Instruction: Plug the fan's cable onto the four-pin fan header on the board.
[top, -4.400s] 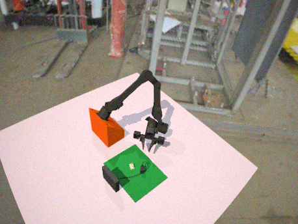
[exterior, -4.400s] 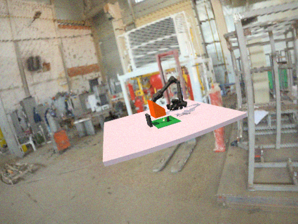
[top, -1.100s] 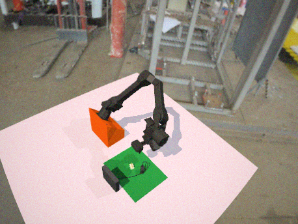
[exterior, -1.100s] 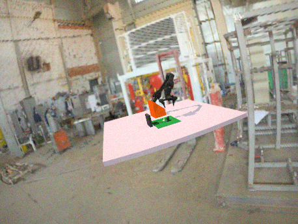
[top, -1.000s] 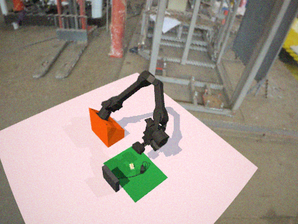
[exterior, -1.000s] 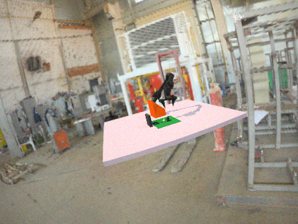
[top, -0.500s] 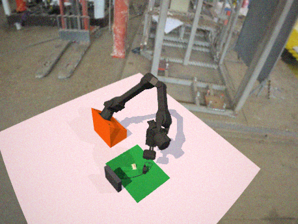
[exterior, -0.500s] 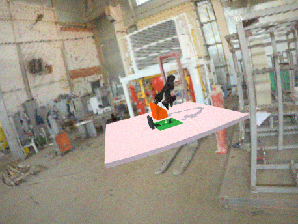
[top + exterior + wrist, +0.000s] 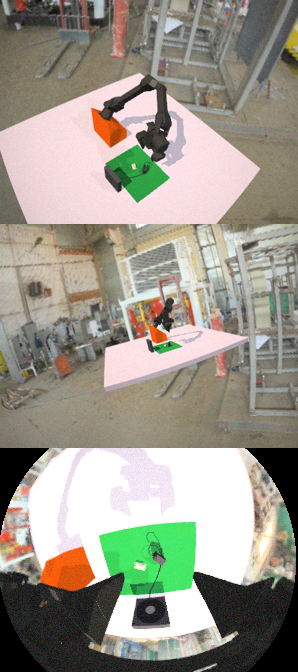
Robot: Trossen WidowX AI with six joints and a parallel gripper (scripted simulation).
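The dark plug lies 13 cm below my gripper tip, 2 cm to the right of it and 1 cm ahead of it. Also, from my gripper tip: green board (16 cm below, 5 cm to the right, 2 cm behind); black fan (20 cm to the right, 9 cm below, 4 cm behind); four-pin fan header (15 cm below, 5 cm to the right, 5 cm behind).
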